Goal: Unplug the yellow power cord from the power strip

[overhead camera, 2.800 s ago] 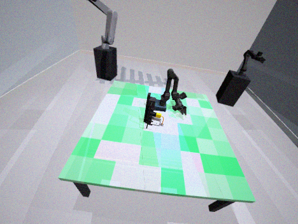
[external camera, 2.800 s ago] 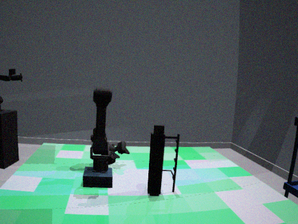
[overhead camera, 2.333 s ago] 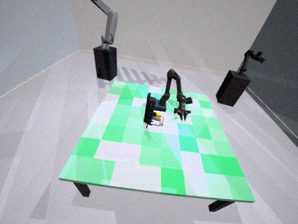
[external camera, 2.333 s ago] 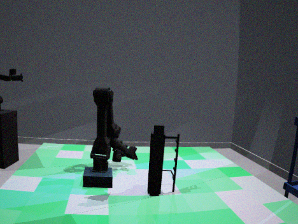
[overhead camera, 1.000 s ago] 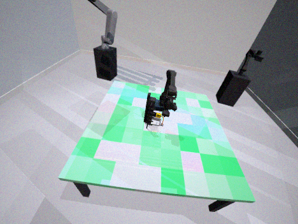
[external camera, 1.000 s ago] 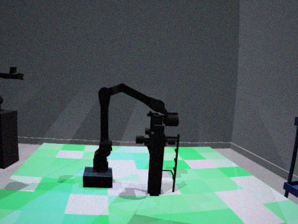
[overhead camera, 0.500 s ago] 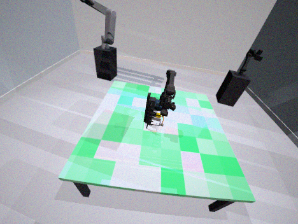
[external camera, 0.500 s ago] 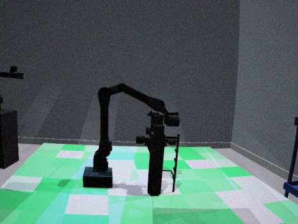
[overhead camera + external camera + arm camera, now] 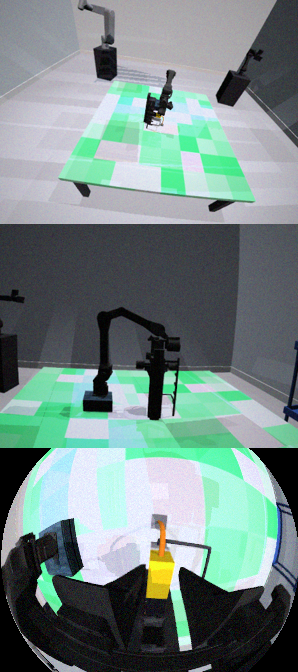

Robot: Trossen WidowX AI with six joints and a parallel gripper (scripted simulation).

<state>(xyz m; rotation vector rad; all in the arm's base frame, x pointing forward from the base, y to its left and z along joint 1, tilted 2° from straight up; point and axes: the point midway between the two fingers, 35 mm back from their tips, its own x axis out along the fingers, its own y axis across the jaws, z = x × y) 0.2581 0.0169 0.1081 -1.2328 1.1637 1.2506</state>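
Right now my gripper tip is 3 cm to the left of the yellow plug and 1 cm above it. Round my gripper tip: thin black rack: 9 cm ahead, 9 cm to the right, 1 cm above.
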